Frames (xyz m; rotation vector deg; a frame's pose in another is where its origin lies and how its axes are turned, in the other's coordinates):
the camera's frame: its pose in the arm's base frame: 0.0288 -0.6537 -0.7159 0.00 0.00 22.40
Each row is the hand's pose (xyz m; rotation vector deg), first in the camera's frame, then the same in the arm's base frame.
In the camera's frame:
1: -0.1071 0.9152 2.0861 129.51 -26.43 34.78
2: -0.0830 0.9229 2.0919 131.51 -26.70 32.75
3: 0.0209 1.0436 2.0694 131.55 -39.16 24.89
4: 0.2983 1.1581 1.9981 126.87 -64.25 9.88
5: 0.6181 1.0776 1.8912 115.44 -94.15 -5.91
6: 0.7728 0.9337 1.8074 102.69 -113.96 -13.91
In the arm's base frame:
1: -0.4190 0.1516 1.3702 135.61 -0.79 45.82
2: -0.3996 0.1679 1.3760 137.49 -0.66 43.43
3: -0.3496 0.3191 1.3535 139.29 -13.11 35.08
4: -0.1367 0.5307 1.2822 138.22 -38.74 19.26
5: 0.1896 0.5781 1.1753 131.37 -69.85 2.21
6: 0.3875 0.5040 1.0915 122.05 -91.23 -6.70

